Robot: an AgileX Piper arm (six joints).
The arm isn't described. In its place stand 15 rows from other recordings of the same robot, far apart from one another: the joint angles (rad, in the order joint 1, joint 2, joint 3, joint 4, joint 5, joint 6), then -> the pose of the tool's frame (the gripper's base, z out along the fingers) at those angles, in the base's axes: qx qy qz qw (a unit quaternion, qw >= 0); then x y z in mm.
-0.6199, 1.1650, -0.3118, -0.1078, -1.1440, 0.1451 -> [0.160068 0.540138 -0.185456 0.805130 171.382 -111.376 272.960]
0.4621, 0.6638, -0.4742, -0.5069, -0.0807, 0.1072 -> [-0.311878 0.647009 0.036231 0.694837 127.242 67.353 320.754]
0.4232, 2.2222, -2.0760, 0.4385, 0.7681, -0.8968 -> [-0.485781 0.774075 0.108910 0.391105 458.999 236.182 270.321]
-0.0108, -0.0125, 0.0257, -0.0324, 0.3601, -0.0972 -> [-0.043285 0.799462 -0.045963 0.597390 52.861 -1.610 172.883]
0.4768, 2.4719, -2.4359, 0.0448, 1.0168, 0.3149 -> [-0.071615 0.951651 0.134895 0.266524 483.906 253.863 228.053]
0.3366, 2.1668, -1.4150, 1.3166, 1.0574, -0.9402 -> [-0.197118 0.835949 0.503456 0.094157 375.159 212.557 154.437]
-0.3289, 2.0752, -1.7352, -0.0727, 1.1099, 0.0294 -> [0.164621 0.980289 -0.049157 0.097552 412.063 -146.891 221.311]
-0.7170, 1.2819, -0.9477, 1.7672, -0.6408, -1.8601 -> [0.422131 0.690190 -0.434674 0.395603 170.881 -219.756 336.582]
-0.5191, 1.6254, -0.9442, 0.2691, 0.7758, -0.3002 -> [0.193037 0.970684 0.054946 0.132251 263.264 -130.907 193.486]
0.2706, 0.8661, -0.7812, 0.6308, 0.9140, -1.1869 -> [-0.524637 0.737444 0.127371 0.405842 135.948 81.823 327.643]
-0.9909, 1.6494, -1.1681, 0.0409, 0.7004, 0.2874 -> [0.589255 0.772579 -0.065776 0.227098 189.611 -285.097 244.689]
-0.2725, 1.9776, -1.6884, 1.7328, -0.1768, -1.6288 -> [0.200225 0.756674 -0.119332 0.610831 462.380 -145.613 317.804]
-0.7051, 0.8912, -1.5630, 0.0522, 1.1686, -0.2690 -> [0.176295 0.817059 -0.233938 0.496597 81.075 -63.261 519.288]
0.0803, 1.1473, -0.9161, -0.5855, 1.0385, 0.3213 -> [0.017891 0.944161 -0.229930 0.235312 209.599 -26.603 310.797]
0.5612, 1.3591, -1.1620, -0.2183, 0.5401, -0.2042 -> [-0.387109 0.804160 -0.011818 0.450925 261.606 152.481 347.594]
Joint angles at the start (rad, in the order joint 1, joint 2, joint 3, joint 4, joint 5, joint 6): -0.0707, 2.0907, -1.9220, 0.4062, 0.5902, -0.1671
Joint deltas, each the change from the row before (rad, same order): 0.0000, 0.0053, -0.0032, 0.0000, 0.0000, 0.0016; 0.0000, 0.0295, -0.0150, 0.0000, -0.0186, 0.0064; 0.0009, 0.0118, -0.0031, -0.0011, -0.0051, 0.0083; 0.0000, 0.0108, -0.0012, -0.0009, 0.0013, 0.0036; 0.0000, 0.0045, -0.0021, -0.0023, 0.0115, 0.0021; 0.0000, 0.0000, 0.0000, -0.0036, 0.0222, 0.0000; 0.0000, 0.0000, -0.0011, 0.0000, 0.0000, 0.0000; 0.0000, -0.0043, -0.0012, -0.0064, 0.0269, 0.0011; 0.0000, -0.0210, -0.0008, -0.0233, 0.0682, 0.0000; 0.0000, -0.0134, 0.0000, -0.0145, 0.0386, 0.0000; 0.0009, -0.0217, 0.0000, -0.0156, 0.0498, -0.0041; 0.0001, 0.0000, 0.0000, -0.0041, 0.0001, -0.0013; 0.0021, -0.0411, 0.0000, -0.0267, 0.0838, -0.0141
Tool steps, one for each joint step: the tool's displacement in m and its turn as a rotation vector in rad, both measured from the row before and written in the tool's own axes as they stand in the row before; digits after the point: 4 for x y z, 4 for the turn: 0.0006, -0.0005, 0.0018, 0.0004, 0.0020, 0.0021; 0.0024, -0.0034, 0.0103, 0.0056, -0.0044, 0.0095; 0.0022, -0.0012, 0.0046, 0.0023, 0.0036, 0.0087; 0.0029, -0.0015, 0.0044, 0.0021, 0.0106, 0.0049; 0.0018, -0.0005, 0.0016, 0.0000, 0.0139, 0.0007; 0.0020, 0.0001, 0.0000, -0.0012, 0.0223, -0.0030; -0.0003, 0.0001, -0.0002, -0.0002, -0.0011, -0.0002; 0.0010, 0.0008, -0.0020, -0.0012, 0.0219, -0.0053; 0.0006, 0.0027, -0.0093, 0.0010, 0.0486, -0.0233; 0.0005, 0.0015, -0.0060, 0.0021, 0.0266, -0.0140; 0.0000, 0.0030, -0.0097, 0.0005, 0.0301, -0.0211; 0.0001, -0.0002, 0.0000, 0.0028, 0.0006, -0.0043; 0.0001, 0.0054, -0.0188, 0.0024, 0.0464, -0.0432
